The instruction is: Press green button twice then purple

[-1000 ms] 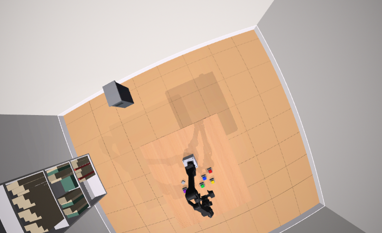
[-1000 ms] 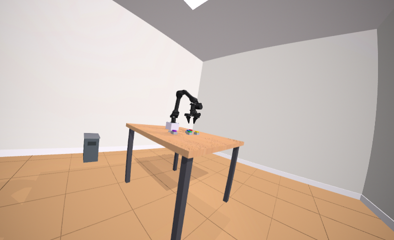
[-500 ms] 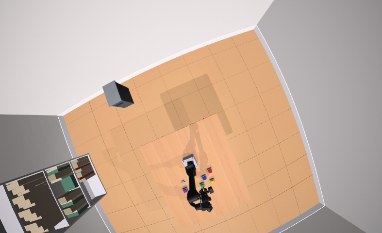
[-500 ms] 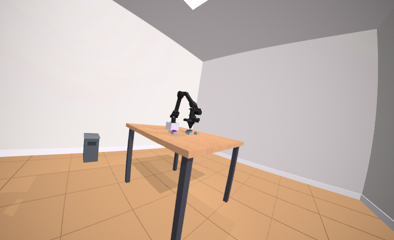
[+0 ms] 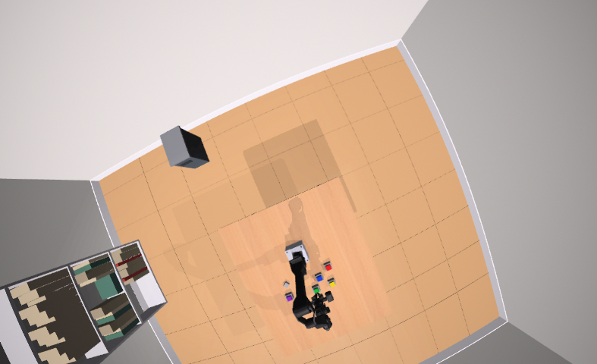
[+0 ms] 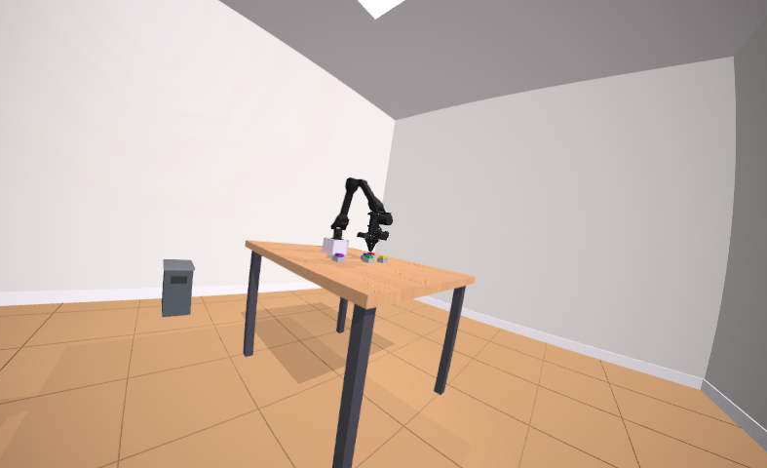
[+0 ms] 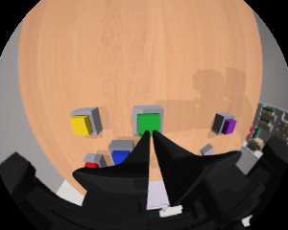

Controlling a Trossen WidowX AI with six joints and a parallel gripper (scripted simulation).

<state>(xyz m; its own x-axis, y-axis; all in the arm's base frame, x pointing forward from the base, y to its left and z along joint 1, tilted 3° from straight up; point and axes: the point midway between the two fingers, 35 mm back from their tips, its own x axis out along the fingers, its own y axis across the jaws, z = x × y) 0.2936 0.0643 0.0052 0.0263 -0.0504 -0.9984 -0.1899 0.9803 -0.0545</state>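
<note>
Right now my gripper tip is 3 cm above the green button. The rest, counted from my gripper tip: yellow button: 11 cm to the left, 3 cm below, 2 cm behind; red button: 15 cm behind, 11 cm to the left, 3 cm below; blue button: 8 cm behind, 4 cm to the left, 3 cm below.
</note>
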